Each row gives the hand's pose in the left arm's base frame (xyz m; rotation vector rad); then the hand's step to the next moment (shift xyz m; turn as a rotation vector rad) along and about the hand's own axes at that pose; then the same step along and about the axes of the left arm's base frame.
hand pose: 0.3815 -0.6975 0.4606 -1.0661 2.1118 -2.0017
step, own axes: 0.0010 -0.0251 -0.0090 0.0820 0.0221 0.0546
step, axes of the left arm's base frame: 0.0060 0.0091 0.0244 -0.0464 -0.0895 0.0053
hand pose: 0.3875 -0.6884 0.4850 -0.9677 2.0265 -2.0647
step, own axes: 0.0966 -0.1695 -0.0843 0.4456 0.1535 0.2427
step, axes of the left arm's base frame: -0.0571 0.0462 0.1994 -0.2907 -0.4433 0.0021
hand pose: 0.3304 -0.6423 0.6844 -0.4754 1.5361 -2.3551
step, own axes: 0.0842 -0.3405 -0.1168 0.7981 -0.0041 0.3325
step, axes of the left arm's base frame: -0.1461 0.1943 0.2785 -0.5808 -0.6010 0.2215
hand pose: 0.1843 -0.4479 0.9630 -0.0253 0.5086 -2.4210
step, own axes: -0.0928 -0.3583 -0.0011 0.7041 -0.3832 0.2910
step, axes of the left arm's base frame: -0.1430 0.3113 0.1401 -0.7413 -0.2599 0.3320
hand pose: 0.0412 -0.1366 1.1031 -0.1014 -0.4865 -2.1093
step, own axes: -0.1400 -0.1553 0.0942 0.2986 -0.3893 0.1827
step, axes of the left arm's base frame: -0.0603 0.2212 0.0035 -0.5075 0.0218 0.1266
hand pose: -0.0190 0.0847 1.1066 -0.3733 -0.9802 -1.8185
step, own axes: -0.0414 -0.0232 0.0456 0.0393 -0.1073 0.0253
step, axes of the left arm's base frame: -0.0092 0.0646 -0.0084 -0.1160 0.0137 -0.0081
